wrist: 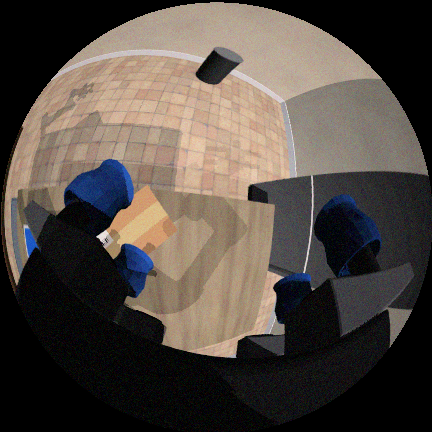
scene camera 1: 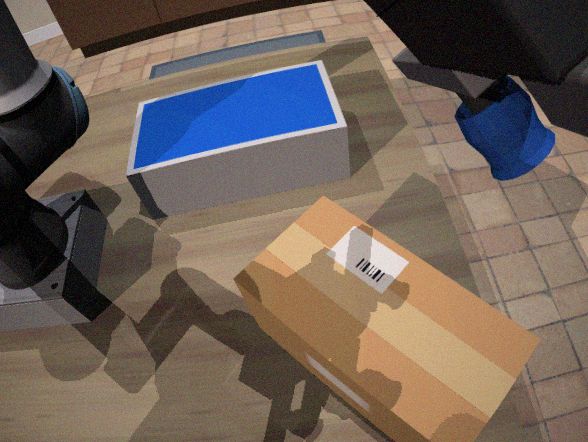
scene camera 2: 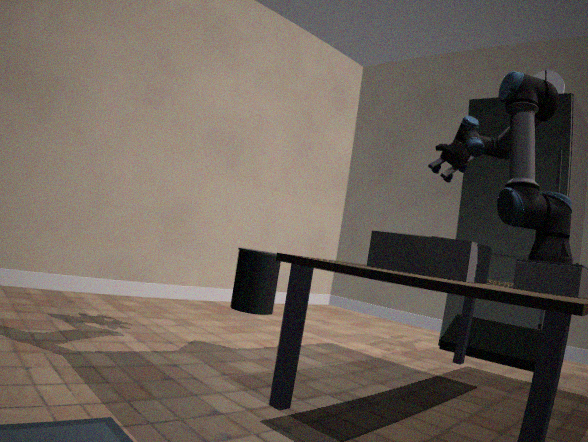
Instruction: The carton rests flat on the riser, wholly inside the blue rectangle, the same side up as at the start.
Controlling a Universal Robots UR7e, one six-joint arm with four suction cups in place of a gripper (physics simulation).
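Frame: origin at the arm's base, x up, y left, z back, level; millimetres.
Where they show: hand, its tool point: (wrist: 217, 248); arm's base, origin of its link: (scene camera 1: 31, 249) (scene camera 2: 549, 263).
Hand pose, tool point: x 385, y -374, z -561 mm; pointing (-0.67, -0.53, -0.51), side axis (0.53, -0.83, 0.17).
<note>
Things, the pixels of their centre, and the offset from my tool point.
- orange-brown carton, middle of its body: (scene camera 1: 380, 336) (wrist: 122, 236) dx -405, dy +113, dz +58 mm
- grey riser, middle of its body: (scene camera 1: 237, 136) (scene camera 2: 429, 257) dx -419, dy +538, dz +182 mm
- blue rectangle, middle of its body: (scene camera 1: 229, 110) (wrist: 41, 273) dx -359, dy +538, dz +182 mm
The orange-brown carton (scene camera 1: 440, 320) (wrist: 145, 217) lies flat on the table, turned at an angle to the riser and apart from it. Its top shows a pale tape strip and a white barcode label. The grey riser (scene camera 1: 255, 172) (scene camera 2: 420, 255) stands behind the carton in scene camera 1; the blue rectangle (scene camera 1: 235, 115) (wrist: 31, 242) on its top holds no object. The carton does not show clearly in scene camera 2. My gripper (scene camera 2: 440, 172) (wrist: 218, 245) is open and empty, raised high above the table. One blue cup shows at upper right in scene camera 1.
The arm's base (scene camera 1: 87, 250) stands left of the carton in scene camera 1. The table (scene camera 1: 75, 400) (scene camera 2: 350, 270) ends at a tiled floor. A dark bin (scene camera 2: 255, 282) (wrist: 217, 65) stands beyond it. A tall dark cabinet (scene camera 2: 485, 200) stands behind the arm.
</note>
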